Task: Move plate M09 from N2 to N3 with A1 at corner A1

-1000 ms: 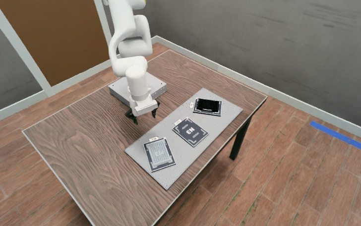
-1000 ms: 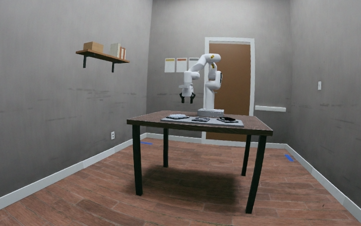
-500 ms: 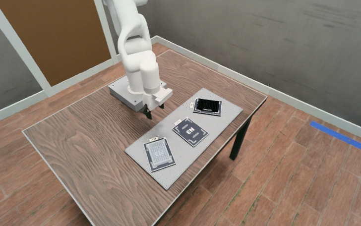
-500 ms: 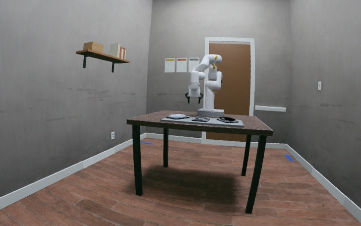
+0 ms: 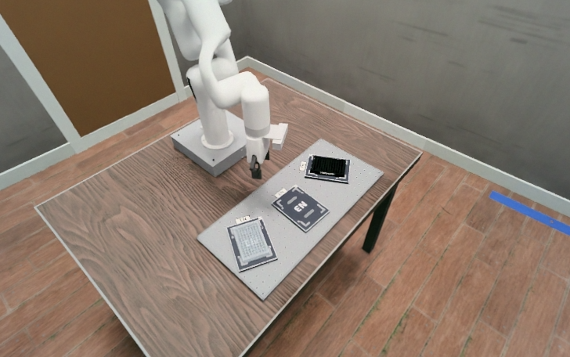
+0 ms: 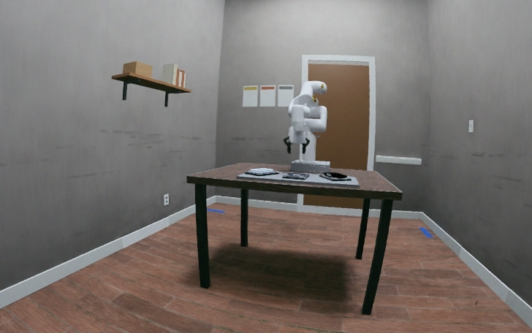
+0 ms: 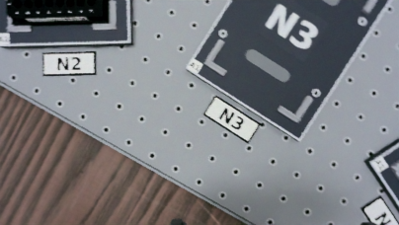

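My gripper is now 10 cm short of the black well plate, 24 cm to the right of it and 11 cm above it. Round my hand: pale translucent well plate: 12 cm ahead, 18 cm to the right, 11 cm below.
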